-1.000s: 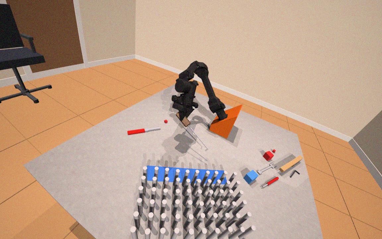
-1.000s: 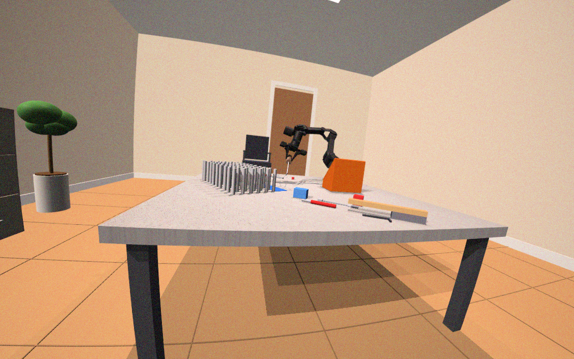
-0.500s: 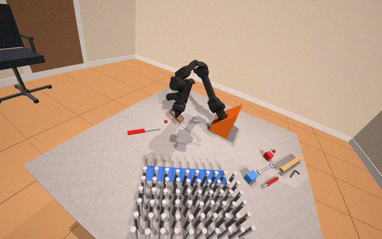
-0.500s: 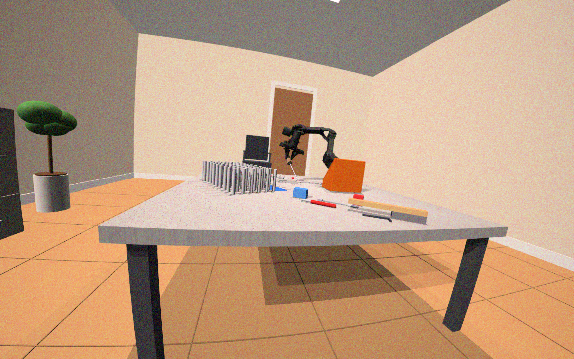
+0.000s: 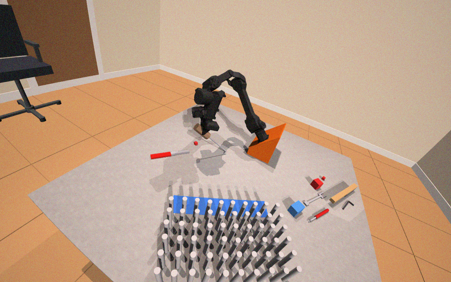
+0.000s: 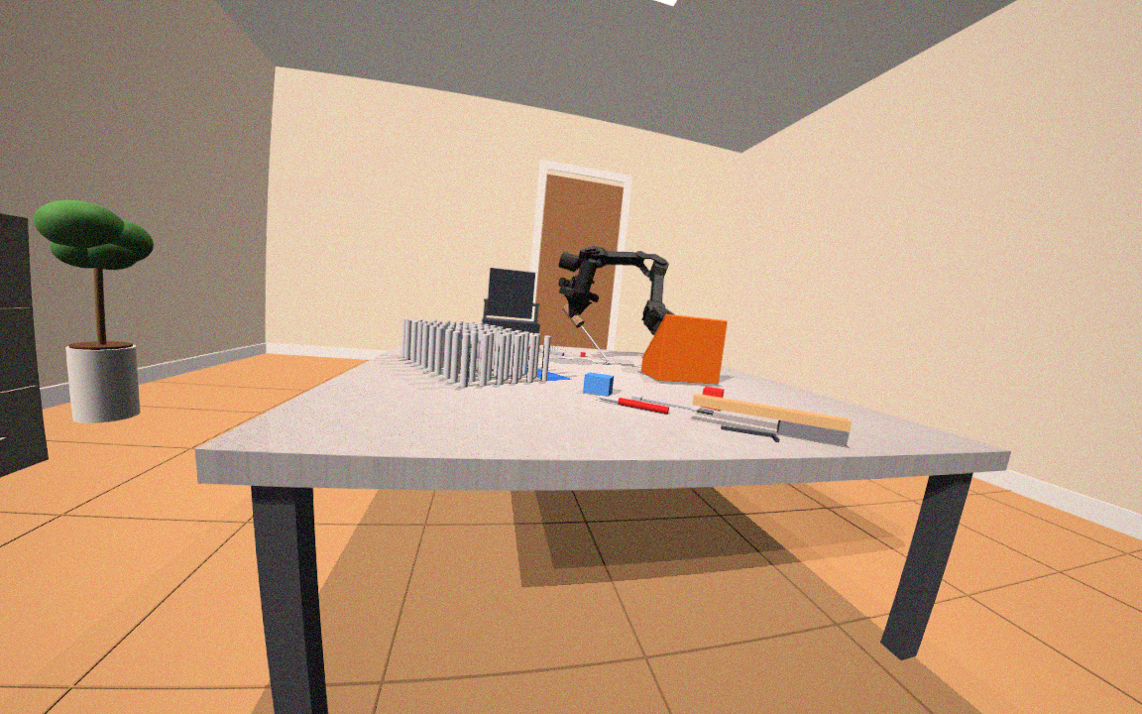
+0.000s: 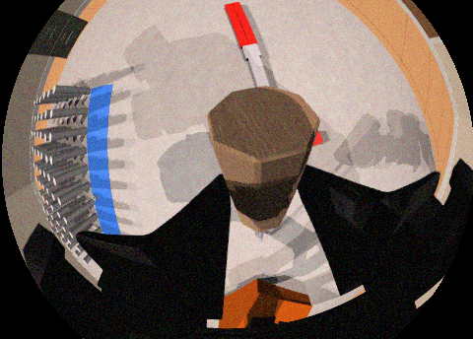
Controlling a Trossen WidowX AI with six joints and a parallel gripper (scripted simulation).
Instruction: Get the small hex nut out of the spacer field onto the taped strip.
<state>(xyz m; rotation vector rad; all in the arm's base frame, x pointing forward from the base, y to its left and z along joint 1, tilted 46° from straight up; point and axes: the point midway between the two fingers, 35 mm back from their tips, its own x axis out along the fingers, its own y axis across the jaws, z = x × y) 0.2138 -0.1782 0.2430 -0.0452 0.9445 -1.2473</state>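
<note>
My gripper tip is 50 mm past the hook tool, 60 mm to the right of it and 70 mm above it. Also, from my gripper tip: blue cube: 120 mm ahead, 540 mm to the left, 130 mm below; red screwdriver: 110 mm ahead, 640 mm to the left, 140 mm below; blue taped strip: 240 mm ahead, 220 mm to the left, 150 mm below.
</note>
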